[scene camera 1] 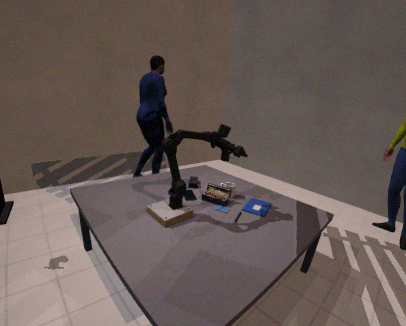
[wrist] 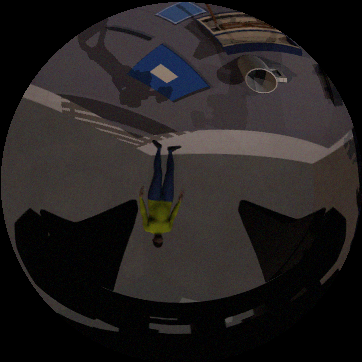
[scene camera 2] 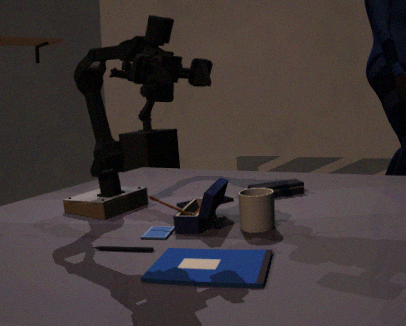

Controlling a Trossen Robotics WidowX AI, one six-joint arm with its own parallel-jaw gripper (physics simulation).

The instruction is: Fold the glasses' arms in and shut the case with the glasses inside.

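Pixels of known places: gripper, fingertip midpoint: [scene camera 1: 243, 155] [wrist: 189, 205] [scene camera 2: 191, 82]; arm's base at its link origin: [scene camera 1: 175, 206] [scene camera 2: 111, 194].
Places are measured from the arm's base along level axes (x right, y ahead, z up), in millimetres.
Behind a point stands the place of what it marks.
Observation:
The navy case [scene camera 1: 215, 201] @(x 2, y 291, z -29 mm) [scene camera 2: 187, 225] @(x 47, y 347, z -27 mm) [wrist: 263, 49] @(x -48, y 371, z 44 mm) stands on the table with its lid [scene camera 2: 216, 198] @(x -20, y 382, z 24 mm) tilted up, showing a light lining. The glasses [scene camera 2: 168, 205] @(x 31, y 275, z 8 mm) [wrist: 213, 18] lie in the open case. One brown arm sticks up and out over the case's side in scene camera 2; the other arm's position is hard to tell. My gripper [scene camera 1: 240, 151] @(x 69, y 413, z 286 mm) [scene camera 2: 201, 72] @(x 69, y 413, z 286 mm) [wrist: 189, 205] @(x 69, y 413, z 286 mm) is open and empty, high above the table and well clear of the case. In the wrist view its dark fingers stand wide apart.
A beige mug [scene camera 1: 230, 187] @(x -30, y 440, z 31 mm) [scene camera 2: 257, 212] @(x -27, y 489, z 1 mm) stands close behind the lid. A light-blue cloth [scene camera 1: 223, 209] @(x 93, y 284, z -43 mm) [scene camera 2: 158, 233] @(x 90, y 294, z -43 mm), a dark pen [scene camera 1: 237, 217] @(x 213, y 288, z -38 mm) [scene camera 2: 125, 249] @(x 203, y 311, z -43 mm) and a blue notebook [scene camera 2: 167, 267] @(x 224, y 459, z -40 mm) [wrist: 186, 82] @(x 126, y 549, z -40 mm) lie nearby. A dark box [scene camera 2: 280, 188] @(x -332, y 373, z -22 mm) lies farther back. People [scene camera 1: 151, 100] [wrist: 159, 215] stand beyond the table.

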